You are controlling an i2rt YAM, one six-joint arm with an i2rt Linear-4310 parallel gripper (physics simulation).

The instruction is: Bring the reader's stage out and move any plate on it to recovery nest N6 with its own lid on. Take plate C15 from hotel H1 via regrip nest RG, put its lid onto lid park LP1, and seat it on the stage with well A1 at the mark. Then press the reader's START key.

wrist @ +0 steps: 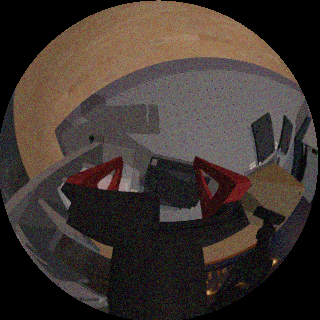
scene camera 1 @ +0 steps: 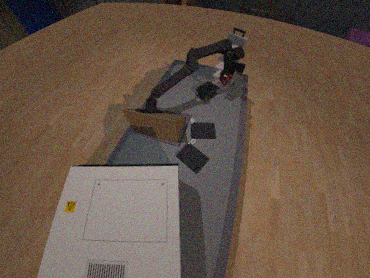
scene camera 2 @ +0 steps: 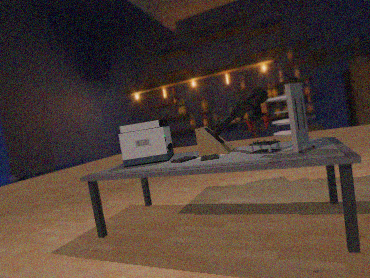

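Note:
My gripper is open with red fingers apart and nothing between them. It hangs above the table beside the white hotel tower, whose pale shelves show in scene view 2. A dark raised nest stands on short legs close to the gripper, lower than the fingers. The white reader stands at the other end of the table; its stage does not show. I cannot make out plate C15, its lid or any nest labels.
Two dark flat pads lie on the table: one pad and an angled pad. A wooden sloped block stands by the arm's base. The grey table has a raised-looking darker edge.

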